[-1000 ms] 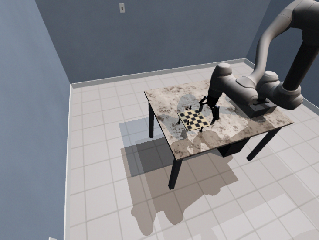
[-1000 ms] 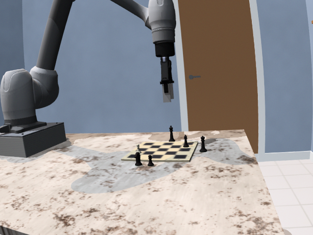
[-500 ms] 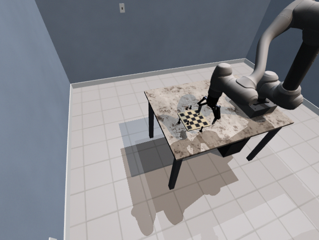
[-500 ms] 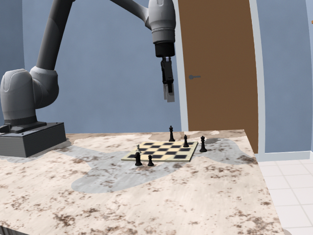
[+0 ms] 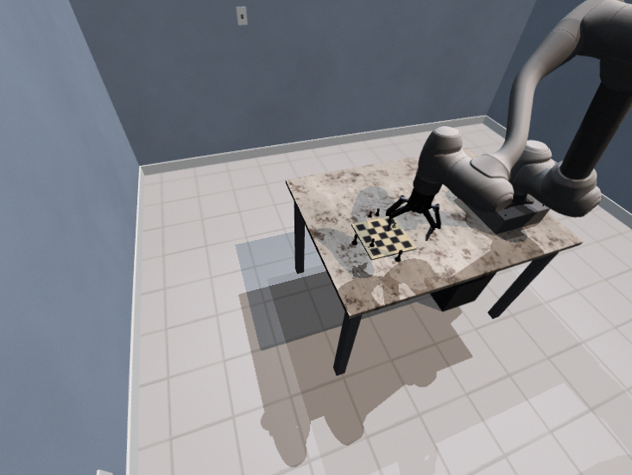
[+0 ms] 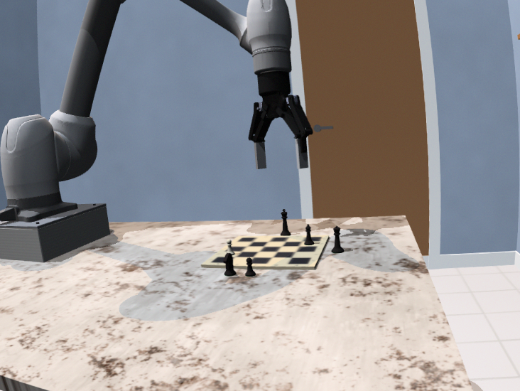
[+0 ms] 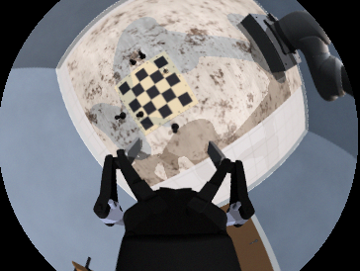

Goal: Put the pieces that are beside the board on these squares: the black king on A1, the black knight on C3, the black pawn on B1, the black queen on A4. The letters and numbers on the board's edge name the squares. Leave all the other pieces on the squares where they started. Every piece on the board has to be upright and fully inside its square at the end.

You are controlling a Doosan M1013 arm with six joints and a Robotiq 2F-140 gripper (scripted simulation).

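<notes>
The black king lies 14 cm below my hand. Also, from my hand: small chessboard 1 cm ahead, 14 cm to the right, 17 cm below; then white pawn 6 cm behind, 18 cm to the right, 15 cm below; then black pawn 2 cm ahead, 28 cm to the right, 16 cm below.
</notes>
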